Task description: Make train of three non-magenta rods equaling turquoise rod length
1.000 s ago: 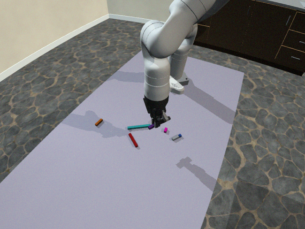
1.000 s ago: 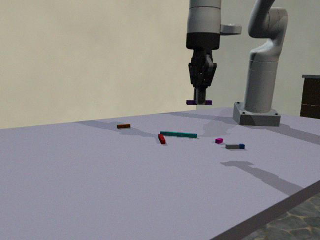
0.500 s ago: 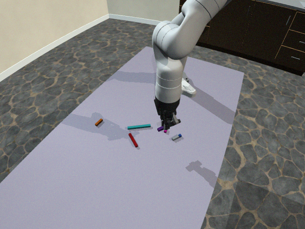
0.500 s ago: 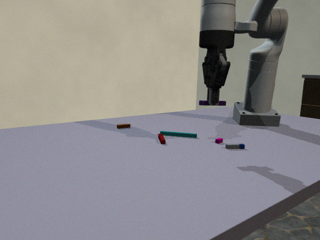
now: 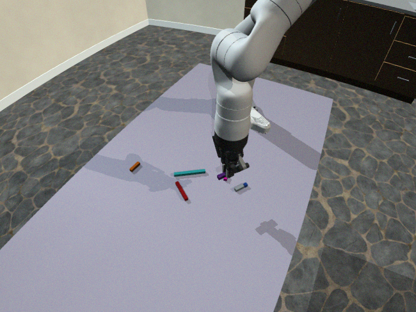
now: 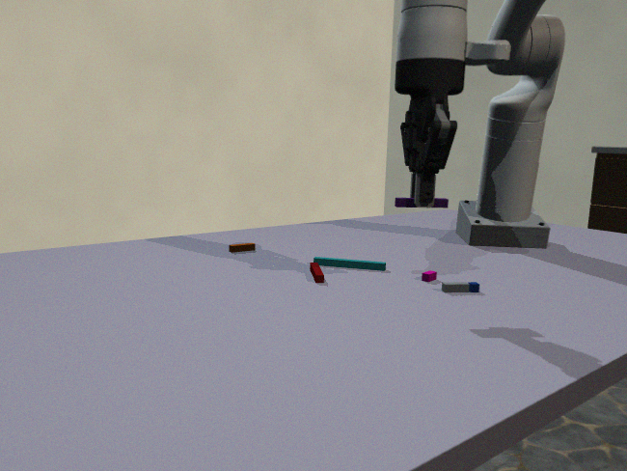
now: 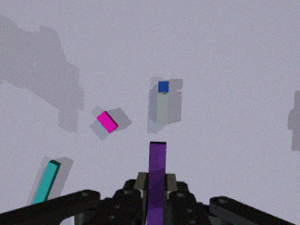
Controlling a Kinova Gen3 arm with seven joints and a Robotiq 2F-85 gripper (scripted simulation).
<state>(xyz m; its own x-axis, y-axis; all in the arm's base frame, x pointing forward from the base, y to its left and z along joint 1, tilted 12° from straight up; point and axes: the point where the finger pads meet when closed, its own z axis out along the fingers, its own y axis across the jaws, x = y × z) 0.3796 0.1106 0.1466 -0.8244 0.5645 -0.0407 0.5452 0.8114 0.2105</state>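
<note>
The grey rod lies 120 mm below my hand, 40 mm behind it and 30 mm to the left of it. Also, from my hand: blue rod (120 mm below, 60 mm behind, 40 mm to the left); then purple rod (10 mm below); then magenta rod (120 mm below, 60 mm behind, 30 mm to the right).
</note>
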